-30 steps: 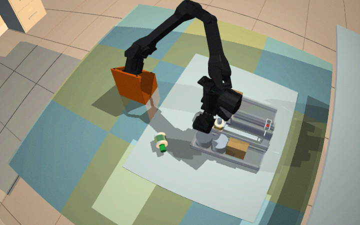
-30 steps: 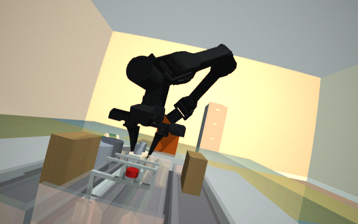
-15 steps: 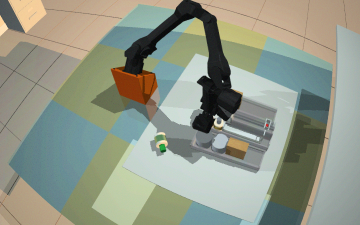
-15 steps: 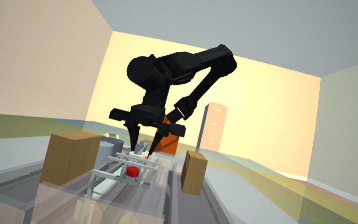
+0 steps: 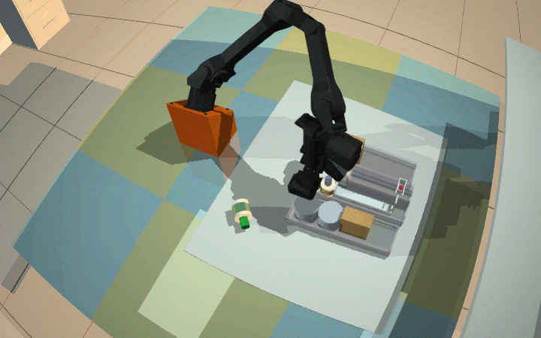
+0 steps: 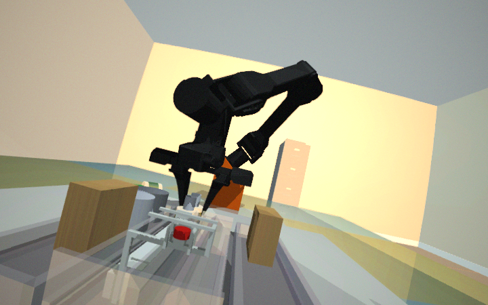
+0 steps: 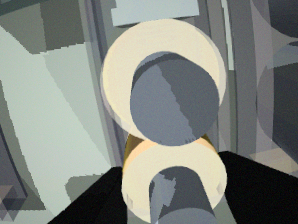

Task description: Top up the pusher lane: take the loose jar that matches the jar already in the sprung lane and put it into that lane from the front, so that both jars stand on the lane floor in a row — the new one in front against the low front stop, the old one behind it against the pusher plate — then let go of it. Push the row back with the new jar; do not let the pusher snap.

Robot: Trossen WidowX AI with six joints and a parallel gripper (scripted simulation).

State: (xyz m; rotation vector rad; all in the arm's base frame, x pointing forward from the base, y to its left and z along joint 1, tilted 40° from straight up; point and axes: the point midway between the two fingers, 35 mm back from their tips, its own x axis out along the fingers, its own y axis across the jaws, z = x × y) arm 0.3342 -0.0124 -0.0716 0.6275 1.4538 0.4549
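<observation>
Right now my gripper tip is 150 mm short of the sprung lane, 10 mm to the right of it and 10 mm above it. Round my gripper tip: red marker 220 mm ahead, 20 mm to the left, 40 mm above.
</observation>
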